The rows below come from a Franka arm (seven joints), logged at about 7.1 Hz.
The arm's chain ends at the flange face. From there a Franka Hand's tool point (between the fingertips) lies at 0.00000 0.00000 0.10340 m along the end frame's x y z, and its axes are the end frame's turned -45 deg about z.
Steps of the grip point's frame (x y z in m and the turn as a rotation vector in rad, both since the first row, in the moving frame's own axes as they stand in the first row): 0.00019 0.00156 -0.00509 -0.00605 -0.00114 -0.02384; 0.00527 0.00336 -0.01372 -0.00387 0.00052 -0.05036; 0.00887 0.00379 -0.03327 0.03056 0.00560 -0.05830; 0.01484 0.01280 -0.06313 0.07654 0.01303 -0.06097; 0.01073 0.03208 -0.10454 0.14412 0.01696 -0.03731
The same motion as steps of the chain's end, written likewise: 0.00087 0.00045 -0.00509 -0.00508 0.00347 -0.02384; 0.00578 -0.00159 -0.01372 -0.00237 0.00310 -0.05036; 0.01085 -0.00100 -0.03322 0.02557 -0.01765 -0.05830; 0.02438 0.00495 -0.06282 0.06334 -0.04491 -0.06097; 0.03975 0.02666 -0.10345 0.11390 -0.08992 -0.03731
